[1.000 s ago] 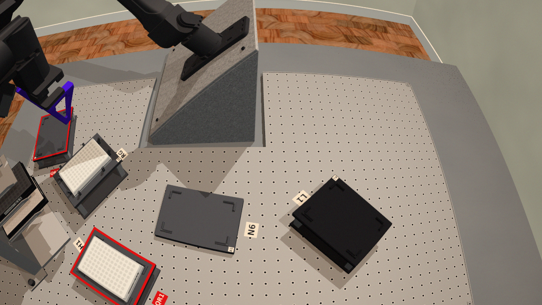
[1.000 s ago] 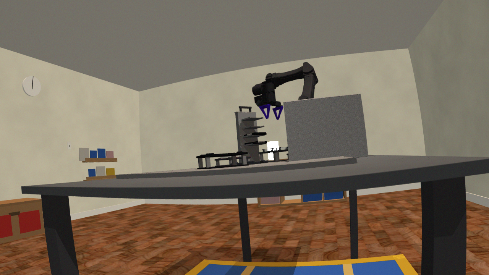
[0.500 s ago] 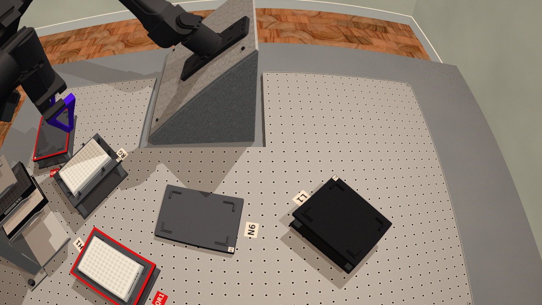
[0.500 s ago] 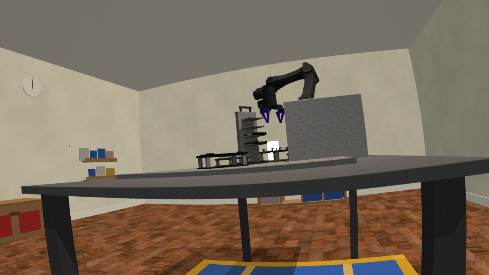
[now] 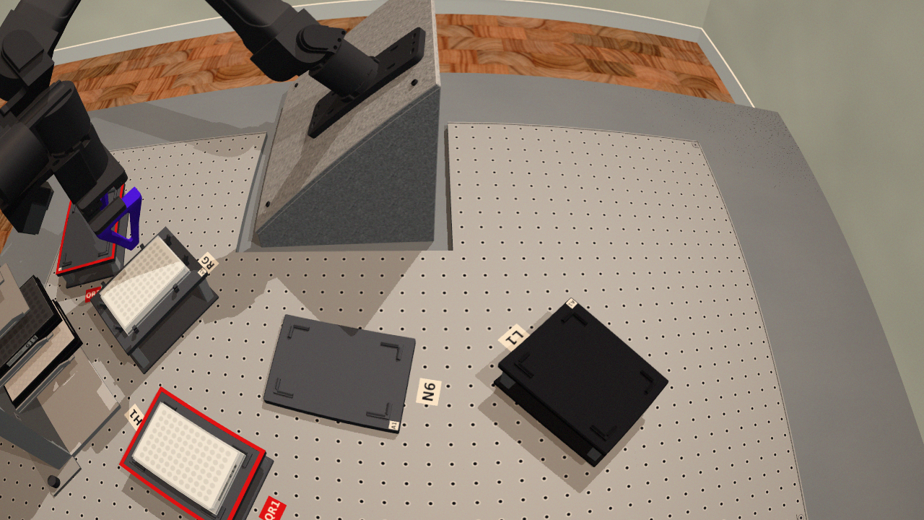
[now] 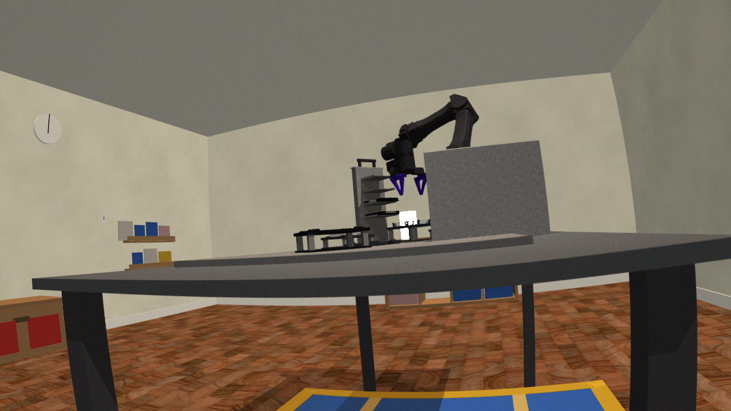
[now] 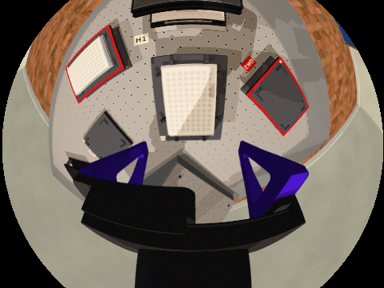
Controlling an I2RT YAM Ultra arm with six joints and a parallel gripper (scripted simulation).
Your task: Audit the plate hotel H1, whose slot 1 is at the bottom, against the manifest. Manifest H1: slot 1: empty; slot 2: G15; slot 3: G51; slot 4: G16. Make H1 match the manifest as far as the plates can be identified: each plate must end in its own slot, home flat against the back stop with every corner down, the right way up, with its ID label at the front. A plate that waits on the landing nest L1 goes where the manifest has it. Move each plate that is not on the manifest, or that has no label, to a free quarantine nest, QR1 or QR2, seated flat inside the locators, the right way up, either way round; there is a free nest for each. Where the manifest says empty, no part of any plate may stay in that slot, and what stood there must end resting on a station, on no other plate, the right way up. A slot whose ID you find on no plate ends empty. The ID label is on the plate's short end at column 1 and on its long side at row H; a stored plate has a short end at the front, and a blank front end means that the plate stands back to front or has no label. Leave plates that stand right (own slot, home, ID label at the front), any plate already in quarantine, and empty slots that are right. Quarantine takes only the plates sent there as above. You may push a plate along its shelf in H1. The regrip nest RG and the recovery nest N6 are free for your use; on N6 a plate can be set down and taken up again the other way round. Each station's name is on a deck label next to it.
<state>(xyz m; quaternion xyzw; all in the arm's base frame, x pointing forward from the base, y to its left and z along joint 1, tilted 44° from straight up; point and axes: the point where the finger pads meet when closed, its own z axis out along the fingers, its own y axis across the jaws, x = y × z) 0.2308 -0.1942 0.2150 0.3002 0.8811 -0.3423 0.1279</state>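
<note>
My hand is 12 cm above the regrip nest RG and 1 cm short of it. From my hand the other things lie so: plate hotel H1: 22 cm ahead, 16 cm to the right, 2 cm below; quarantine nest QR2: 18 cm to the right, 14 cm below, 11 cm behind; quarantine nest QR1: 23 cm ahead, 14 cm below, 10 cm to the left.
</note>
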